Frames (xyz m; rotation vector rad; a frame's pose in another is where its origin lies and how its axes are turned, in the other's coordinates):
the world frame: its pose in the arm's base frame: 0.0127 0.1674 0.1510 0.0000 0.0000 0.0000
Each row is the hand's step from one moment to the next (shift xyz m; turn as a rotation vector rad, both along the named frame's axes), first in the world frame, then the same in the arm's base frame.
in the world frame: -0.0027 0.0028 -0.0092 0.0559 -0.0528 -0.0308
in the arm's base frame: -0.0027 0.0028 -0.0092 0.0559 -0.0528 -0.0308
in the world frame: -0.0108 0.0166 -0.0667 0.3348 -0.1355 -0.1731
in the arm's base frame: -0.0108 0.0166 -0.0667 0.3348 -0.1355 -0.1731
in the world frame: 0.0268 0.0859 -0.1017 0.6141 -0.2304 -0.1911
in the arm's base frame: 0.0268 0.0859 -0.1017 0.6141 -0.2304 -0.1911
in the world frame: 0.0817 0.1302 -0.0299 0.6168 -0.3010 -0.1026
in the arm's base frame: 0.0817 0.1302 -0.0299 0.6168 -0.3010 -0.1026
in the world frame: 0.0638 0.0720 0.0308 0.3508 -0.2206 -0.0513
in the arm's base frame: 0.0638 0.0720 0.0308 0.3508 -0.2206 -0.0513
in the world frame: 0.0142 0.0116 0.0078 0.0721 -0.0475 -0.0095
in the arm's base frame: 0.0142 0.0116 0.0078 0.0721 -0.0475 -0.0095
